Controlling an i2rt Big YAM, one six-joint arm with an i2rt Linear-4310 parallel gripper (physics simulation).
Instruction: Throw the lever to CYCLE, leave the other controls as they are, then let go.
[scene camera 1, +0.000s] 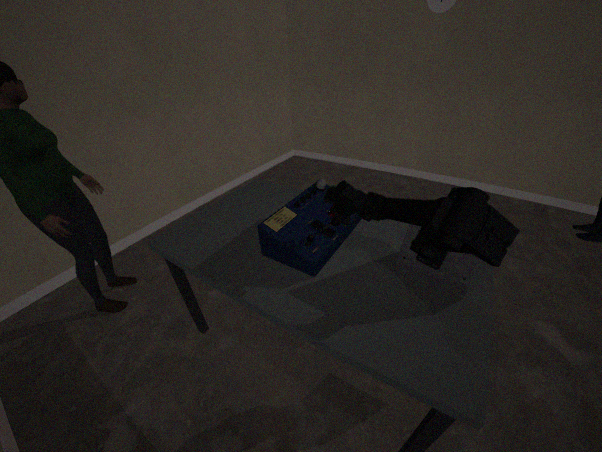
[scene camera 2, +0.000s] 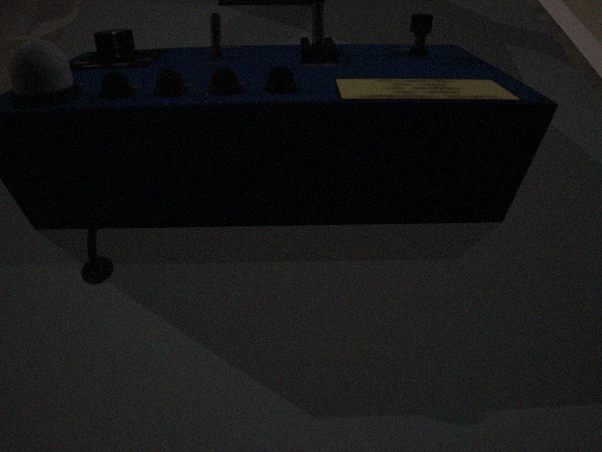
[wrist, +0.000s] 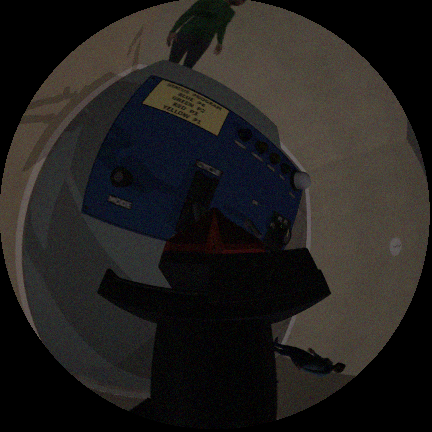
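Seen in the pictures: gripper, between the fingertips: (scene camera 1: 328, 214) (wrist: 213, 212); arm's base, origin of its link: (scene camera 1: 434, 250).
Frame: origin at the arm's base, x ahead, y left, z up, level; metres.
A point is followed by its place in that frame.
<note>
The blue control box (scene camera 1: 287, 256) @(z -0.064, x 0.453, y 0.293 m) (scene camera 2: 280, 160) @(z -0.028, x 0.626, y 0.080 m) (wrist: 150, 145) @(z -0.015, x 0.471, y 0.207 m) stands on the table. The lever (scene camera 2: 318, 25) @(z -0.006, x 0.412, y 0.094 m) (wrist: 199, 208) @(z -0.009, x 0.415, y 0.095 m) rises from a dark slot; the CYCLE label (wrist: 208, 168) @(z -0.013, x 0.487, y 0.104 m) is at the slot's far end in the wrist view. A dark crossbar (scene camera 2: 270, 2) @(z -0.115, x 0.115, y -0.017 m) joins the lever's top in scene camera 2. The HOLD end and the lever's handle are hidden behind my fingers in the wrist view. My gripper (scene camera 1: 334, 215) @(z 0.051, x 0.396, y 0.100 m) (wrist: 213, 212) @(z 0.051, x 0.396, y 0.100 m) is shut and empty, with its red fingertips over the near part of the slot. Contact with the lever cannot be told.
The MODE knob (scene camera 2: 421, 31) @(z -0.004, x 0.414, y 0.213 m) (wrist: 120, 177) @(z 0.009, x 0.397, y 0.209 m) stands to one side of the lever. A thin toggle (scene camera 2: 215, 35) @(z -0.012, x 0.436, y -0.024 m) and a rotary dial (scene camera 2: 115, 44) @(z -0.008, x 0.472, y -0.132 m) (wrist: 280, 229) @(z -0.014, x 0.464, y -0.124 m) stand on the other. A yellow card (scene camera 1: 280, 219) @(z 0.019, x 0.566, y 0.206 m) (scene camera 2: 425, 89) @(z 0.021, x 0.573, y 0.202 m) (wrist: 186, 107) @(z 0.016, x 0.560, y 0.198 m), dark domes and a white dome (scene camera 2: 41, 69) @(z 0.055, x 0.625, y -0.116 m) (wrist: 301, 180) @(z 0.049, x 0.591, y -0.114 m) line the back.
</note>
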